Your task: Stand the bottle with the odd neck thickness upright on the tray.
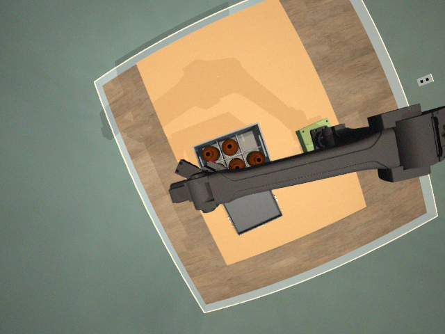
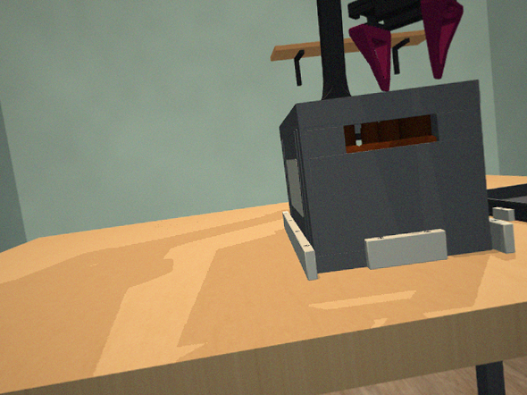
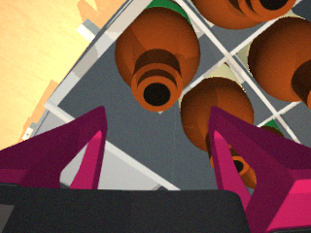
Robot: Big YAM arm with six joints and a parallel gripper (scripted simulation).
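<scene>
Right now my hand is 90 mm past the dark grey crate, 50 mm to the left of it and 110 mm above it. The rest, counted from my hand: grey tray: 100 mm behind, 240 mm to the left, 180 mm below.
</scene>
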